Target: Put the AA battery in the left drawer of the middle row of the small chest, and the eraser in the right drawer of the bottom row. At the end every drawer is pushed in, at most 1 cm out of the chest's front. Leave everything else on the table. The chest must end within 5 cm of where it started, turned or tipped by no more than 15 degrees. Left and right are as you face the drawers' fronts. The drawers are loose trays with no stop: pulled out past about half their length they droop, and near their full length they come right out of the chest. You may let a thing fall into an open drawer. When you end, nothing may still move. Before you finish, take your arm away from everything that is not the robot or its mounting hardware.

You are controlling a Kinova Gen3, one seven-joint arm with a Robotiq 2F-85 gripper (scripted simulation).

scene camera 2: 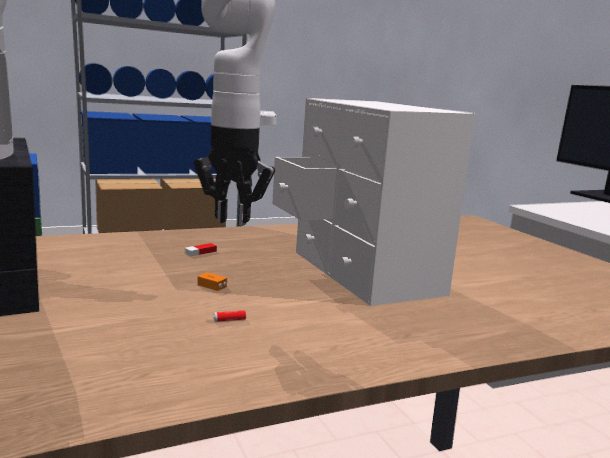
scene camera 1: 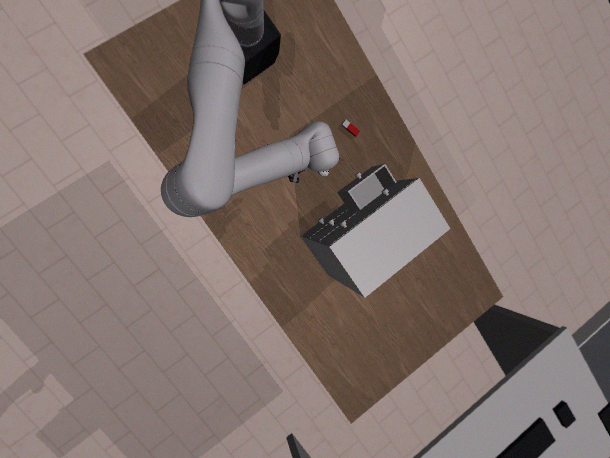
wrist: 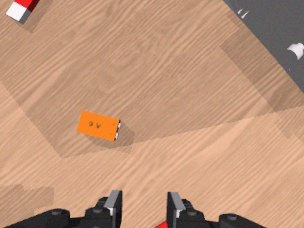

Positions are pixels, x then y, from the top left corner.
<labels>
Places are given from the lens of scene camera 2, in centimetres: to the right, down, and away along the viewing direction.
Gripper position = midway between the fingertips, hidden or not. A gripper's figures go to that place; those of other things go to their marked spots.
my gripper (scene camera 2: 232, 223): -12, -1, 94
small chest (scene camera 2: 426, 156): 20, -12, 96
</labels>
